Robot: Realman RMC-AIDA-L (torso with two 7-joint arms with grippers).
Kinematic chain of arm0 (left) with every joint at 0, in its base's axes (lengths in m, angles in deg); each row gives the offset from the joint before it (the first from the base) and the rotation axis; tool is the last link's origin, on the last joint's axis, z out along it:
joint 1: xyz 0 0 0.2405 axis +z
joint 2: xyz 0 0 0 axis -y
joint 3: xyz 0 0 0.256 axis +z
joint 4: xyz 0 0 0 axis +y
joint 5: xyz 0 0 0.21 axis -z
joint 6: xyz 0 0 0 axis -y
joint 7: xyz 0 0 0.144 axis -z
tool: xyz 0 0 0
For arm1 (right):
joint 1: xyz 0 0 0.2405 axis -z
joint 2: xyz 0 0 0 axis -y
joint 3: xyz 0 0 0.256 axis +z
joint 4: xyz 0 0 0 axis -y
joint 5: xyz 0 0 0.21 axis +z
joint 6: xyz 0 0 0 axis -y
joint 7: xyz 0 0 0.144 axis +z
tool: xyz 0 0 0
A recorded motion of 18 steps. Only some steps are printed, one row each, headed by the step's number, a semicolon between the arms.
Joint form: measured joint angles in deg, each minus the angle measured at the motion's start. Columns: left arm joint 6, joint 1, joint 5, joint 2, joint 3, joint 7, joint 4; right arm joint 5, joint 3, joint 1, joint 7, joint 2, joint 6, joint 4.
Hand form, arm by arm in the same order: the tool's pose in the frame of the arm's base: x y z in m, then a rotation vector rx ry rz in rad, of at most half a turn. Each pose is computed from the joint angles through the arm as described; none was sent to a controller.
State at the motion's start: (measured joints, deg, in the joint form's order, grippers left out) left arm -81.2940 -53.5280 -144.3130 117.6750 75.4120 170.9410 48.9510; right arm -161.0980 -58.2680 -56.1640 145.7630 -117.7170 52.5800 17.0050
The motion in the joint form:
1: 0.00 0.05 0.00 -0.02 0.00 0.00 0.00; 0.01 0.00 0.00 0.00 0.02 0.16 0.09
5: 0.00 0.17 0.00 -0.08 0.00 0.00 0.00; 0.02 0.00 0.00 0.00 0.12 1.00 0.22
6: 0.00 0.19 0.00 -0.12 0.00 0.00 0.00; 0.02 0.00 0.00 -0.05 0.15 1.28 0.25
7: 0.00 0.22 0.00 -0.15 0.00 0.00 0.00; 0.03 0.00 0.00 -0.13 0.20 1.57 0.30
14: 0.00 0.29 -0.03 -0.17 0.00 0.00 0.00; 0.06 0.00 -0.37 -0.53 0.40 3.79 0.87
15: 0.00 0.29 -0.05 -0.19 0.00 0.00 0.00; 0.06 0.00 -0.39 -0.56 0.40 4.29 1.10
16: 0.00 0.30 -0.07 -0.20 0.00 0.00 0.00; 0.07 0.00 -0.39 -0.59 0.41 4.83 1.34
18: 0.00 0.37 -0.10 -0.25 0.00 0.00 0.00; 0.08 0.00 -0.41 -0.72 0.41 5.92 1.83
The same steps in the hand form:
1: -0.1521 0.4014 -0.0386 -2.3449 -1.5365 0.3989; 0.2668 0.4083 -0.0609 -2.2862 1.2757 -0.5220
5: -0.1531 0.4013 -0.0381 -2.3425 -1.5386 0.3994; 0.2668 0.4072 -0.0602 -2.2912 1.2836 -0.5303
6: -0.1534 0.4014 -0.0378 -2.3416 -1.5388 0.3995; 0.2668 0.4068 -0.0600 -2.2936 1.2854 -0.5336
7: -0.1537 0.4014 -0.0376 -2.3408 -1.5392 0.3996; 0.2668 0.4065 -0.0597 -2.2961 1.2865 -0.5368
14: -0.1543 0.4013 -0.0374 -2.3393 -1.5403 0.4003; 0.2631 0.4058 -0.0578 -2.3184 1.2885 -0.5558
15: -0.1544 0.4014 -0.0373 -2.3388 -1.5399 0.4006; 0.2622 0.4056 -0.0575 -2.3226 1.2899 -0.5590
16: -0.1545 0.4014 -0.0372 -2.3383 -1.5398 0.4010; 0.2615 0.4052 -0.0571 -2.3268 1.2921 -0.5624
18: -0.1552 0.4015 -0.0368 -2.3364 -1.5407 0.4017; 0.2599 0.4045 -0.0565 -2.3367 1.2946 -0.5697

